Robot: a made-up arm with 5 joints. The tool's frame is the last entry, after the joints.
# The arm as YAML. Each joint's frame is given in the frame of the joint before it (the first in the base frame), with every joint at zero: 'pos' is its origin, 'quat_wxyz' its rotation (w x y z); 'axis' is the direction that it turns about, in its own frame. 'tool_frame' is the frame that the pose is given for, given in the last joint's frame.
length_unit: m
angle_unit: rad
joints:
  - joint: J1
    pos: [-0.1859, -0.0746, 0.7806]
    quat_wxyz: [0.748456, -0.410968, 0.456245, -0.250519]
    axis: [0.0, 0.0, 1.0]
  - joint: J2
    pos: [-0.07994, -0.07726, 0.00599]
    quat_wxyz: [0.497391, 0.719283, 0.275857, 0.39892]
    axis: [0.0, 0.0, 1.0]
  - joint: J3
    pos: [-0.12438, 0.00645, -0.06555]
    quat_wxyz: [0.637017, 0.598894, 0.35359, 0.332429]
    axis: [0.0, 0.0, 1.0]
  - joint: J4
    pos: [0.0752, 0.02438, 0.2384]
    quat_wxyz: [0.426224, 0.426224, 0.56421, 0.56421]
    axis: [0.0, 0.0, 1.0]
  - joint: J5
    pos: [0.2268, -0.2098, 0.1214]
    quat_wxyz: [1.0, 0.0, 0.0, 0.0]
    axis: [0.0, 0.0, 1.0]
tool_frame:
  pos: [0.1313, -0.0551, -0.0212]
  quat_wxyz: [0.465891, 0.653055, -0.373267, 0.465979]
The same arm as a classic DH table. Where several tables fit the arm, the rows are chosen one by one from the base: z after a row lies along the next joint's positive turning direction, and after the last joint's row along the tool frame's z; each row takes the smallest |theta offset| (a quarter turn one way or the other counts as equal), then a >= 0, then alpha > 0; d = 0 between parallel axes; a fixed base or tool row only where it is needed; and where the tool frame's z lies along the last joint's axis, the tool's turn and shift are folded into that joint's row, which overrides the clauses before.
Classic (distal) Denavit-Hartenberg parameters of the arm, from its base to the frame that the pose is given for. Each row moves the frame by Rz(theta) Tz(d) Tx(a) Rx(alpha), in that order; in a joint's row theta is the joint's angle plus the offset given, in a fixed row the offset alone. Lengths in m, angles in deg.
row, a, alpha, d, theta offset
base (fixed), -0.0057, -75.77, 0.8314, -66.49
J1, -0.1070, 100.77, -0.2063, 89.20
J2, -0.0602, 88.13, -0.0926, 75.86
J3, -0.0029, -90.00, 0.1293, -77.14
J4, -0.3090, 0.00, 0.0000, -42.77
J5, -0.1122, -97.56, 0.1908, 58.02
tool (fixed), 0.0000, 0.00, 0.0885, -105.24

